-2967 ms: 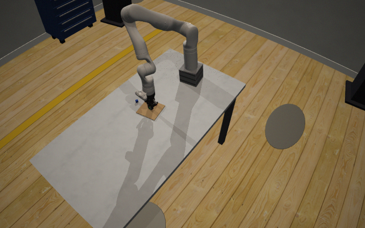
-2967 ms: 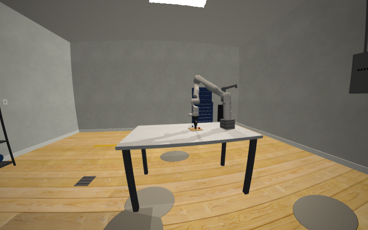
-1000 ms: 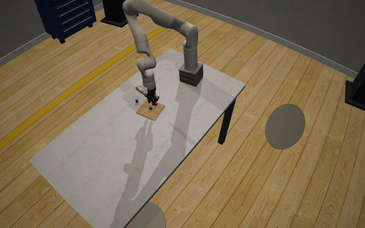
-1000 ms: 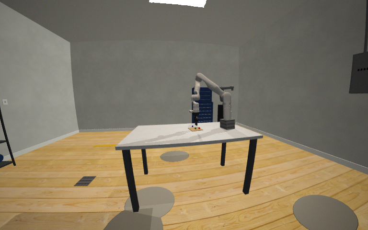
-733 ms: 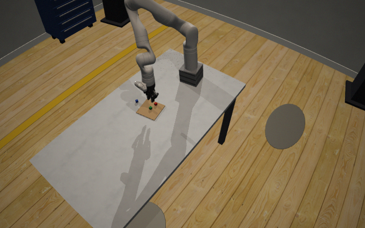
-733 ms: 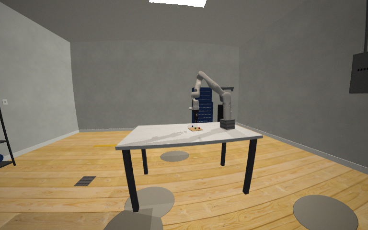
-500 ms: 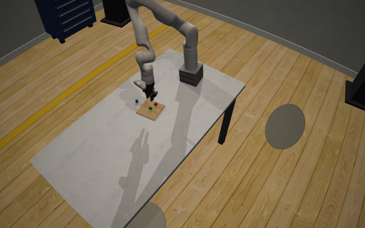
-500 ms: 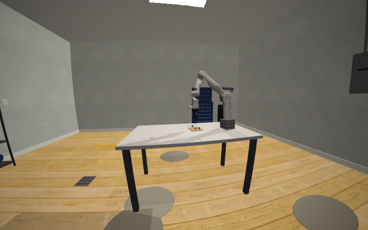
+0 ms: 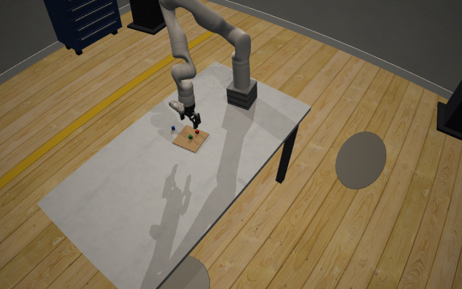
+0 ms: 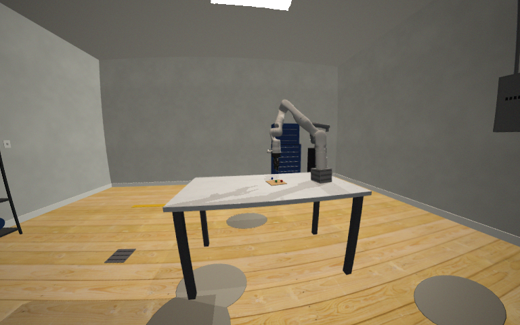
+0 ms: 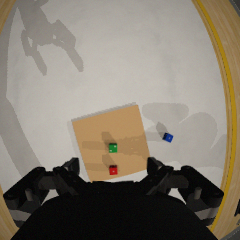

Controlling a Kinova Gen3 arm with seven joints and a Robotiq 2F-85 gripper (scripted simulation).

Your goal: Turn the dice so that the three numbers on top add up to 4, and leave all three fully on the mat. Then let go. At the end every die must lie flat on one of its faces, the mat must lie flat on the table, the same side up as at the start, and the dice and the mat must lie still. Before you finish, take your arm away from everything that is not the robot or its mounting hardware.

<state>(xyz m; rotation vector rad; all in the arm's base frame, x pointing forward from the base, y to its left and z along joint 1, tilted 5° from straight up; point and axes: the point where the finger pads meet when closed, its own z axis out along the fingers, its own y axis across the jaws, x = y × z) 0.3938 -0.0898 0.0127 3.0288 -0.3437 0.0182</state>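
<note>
The blue die lies 1 cm behind my hand, 12 cm to the right of it and 11 cm below it. The rest, counted from my hand: tan mat (11 cm below); then green die (10 cm below); then red die (5 cm behind, 1 cm to the left, 10 cm below).
</note>
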